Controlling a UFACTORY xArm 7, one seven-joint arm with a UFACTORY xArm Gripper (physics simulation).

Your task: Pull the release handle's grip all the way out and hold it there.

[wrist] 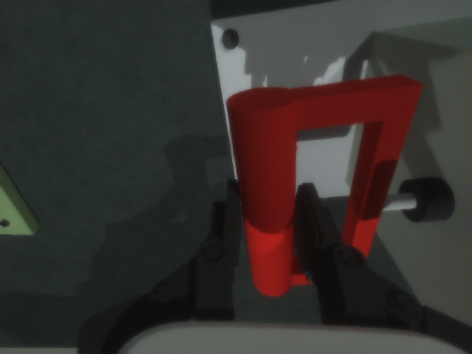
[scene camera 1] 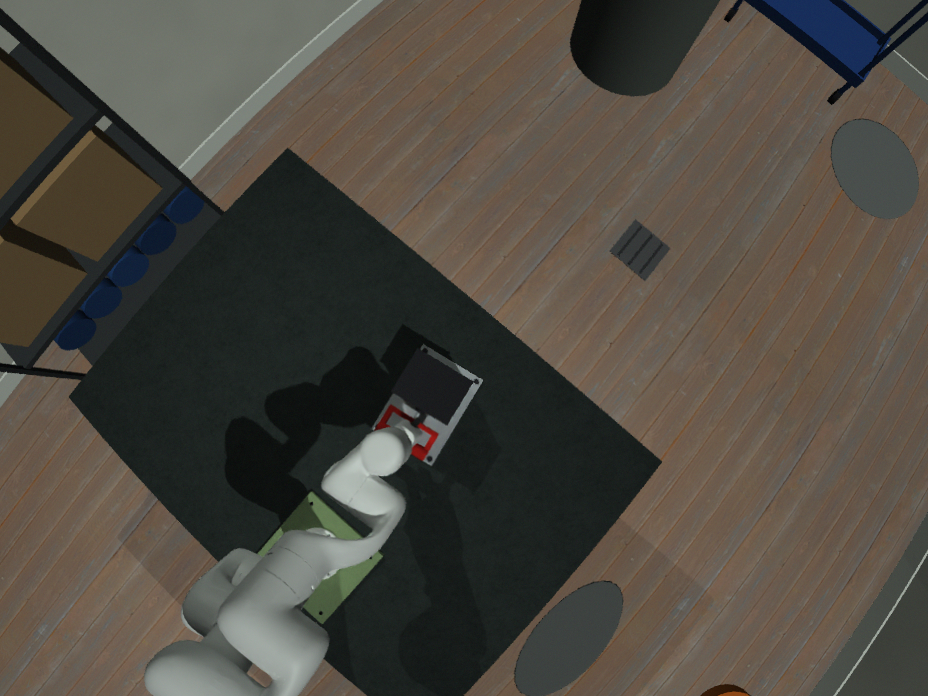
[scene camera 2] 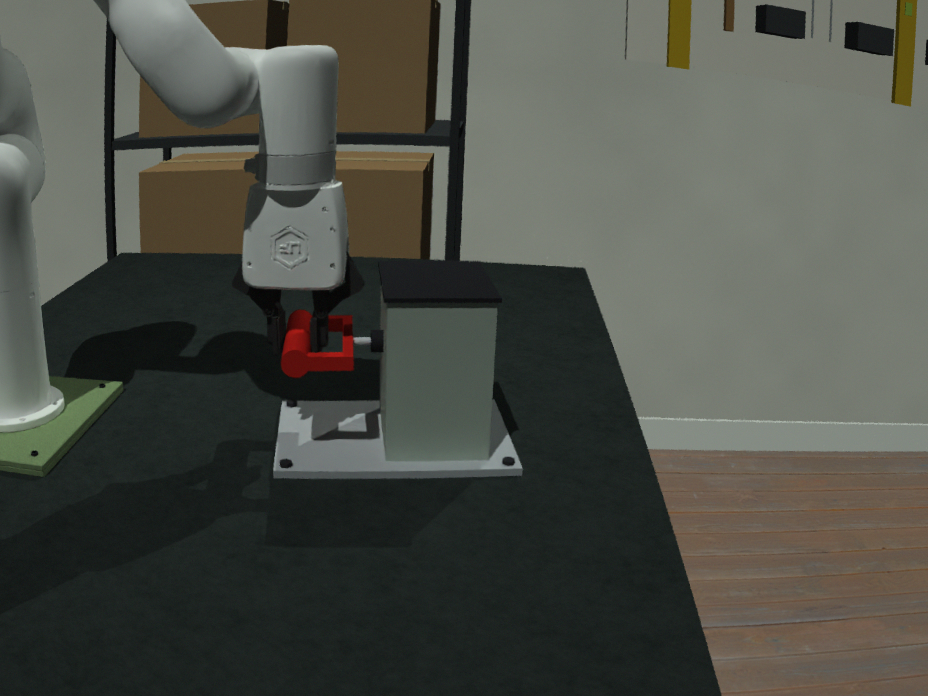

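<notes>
The release handle's red grip (scene camera 1: 421, 451) (scene camera 2: 296, 363) (wrist: 262, 145) is a thick round bar, the outer side of a red rectangular frame. A short stretch of pale rod (scene camera 2: 362, 340) (wrist: 400, 202) joins the frame to a black collar (scene camera 2: 377, 340) (wrist: 431, 199) on the side of a pale green housing (scene camera 2: 438, 382) with a black top. My gripper (scene camera 2: 297, 340) (wrist: 266, 200) points down and is shut on the grip, one finger outside the bar and one inside the frame. In scene camera 1 the arm hides the fingers.
The housing stands on a light grey base plate (scene camera 1: 458, 419) (scene camera 2: 329, 464) bolted to the dark table (scene camera 1: 247, 262) (scene camera 2: 487, 599). The arm's green mounting plate (scene camera 1: 352, 576) (scene camera 2: 82, 404) is on the arm side. A shelf rack (scene camera 2: 458, 187) with cardboard boxes (scene camera 2: 359, 202) stands behind the table.
</notes>
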